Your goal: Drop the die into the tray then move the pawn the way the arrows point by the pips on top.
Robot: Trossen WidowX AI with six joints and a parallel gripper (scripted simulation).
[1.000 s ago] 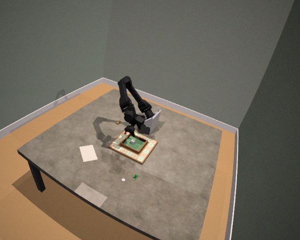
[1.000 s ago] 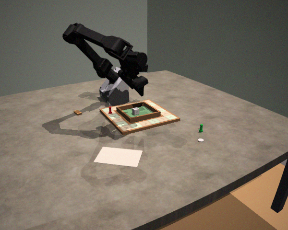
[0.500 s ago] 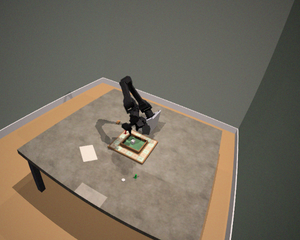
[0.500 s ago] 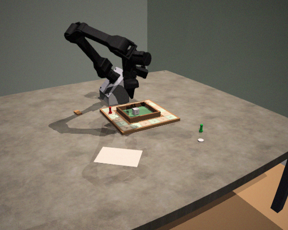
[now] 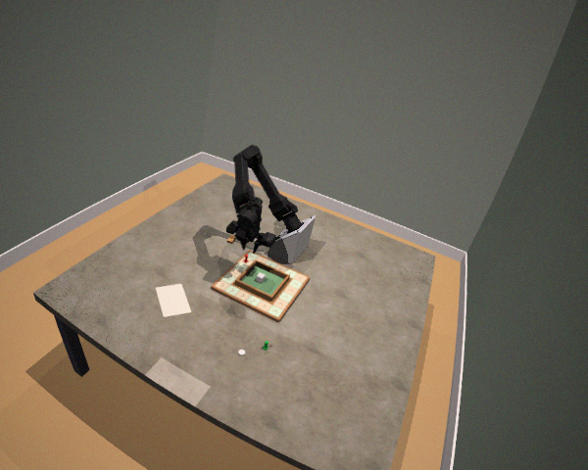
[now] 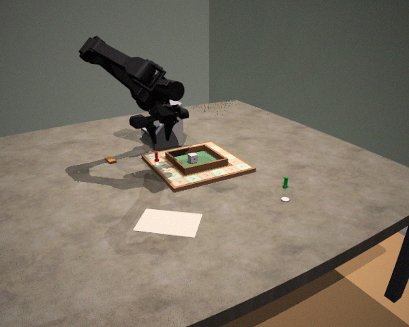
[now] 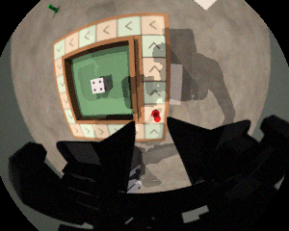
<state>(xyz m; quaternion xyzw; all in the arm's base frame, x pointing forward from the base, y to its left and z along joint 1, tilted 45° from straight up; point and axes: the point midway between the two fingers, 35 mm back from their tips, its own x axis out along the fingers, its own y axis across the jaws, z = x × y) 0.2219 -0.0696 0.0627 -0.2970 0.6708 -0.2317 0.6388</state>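
Now: gripper tip 5 cm above the red pawn, 2 cm to the left of it and 2 cm past it. The rest, counted from my gripper tip: white die 9 cm to the left, 6 cm below, 5 cm ahead; then green dice tray 10 cm to the left, 7 cm below, 5 cm ahead; then small brown block 15 cm to the right, 12 cm behind, 8 cm below.
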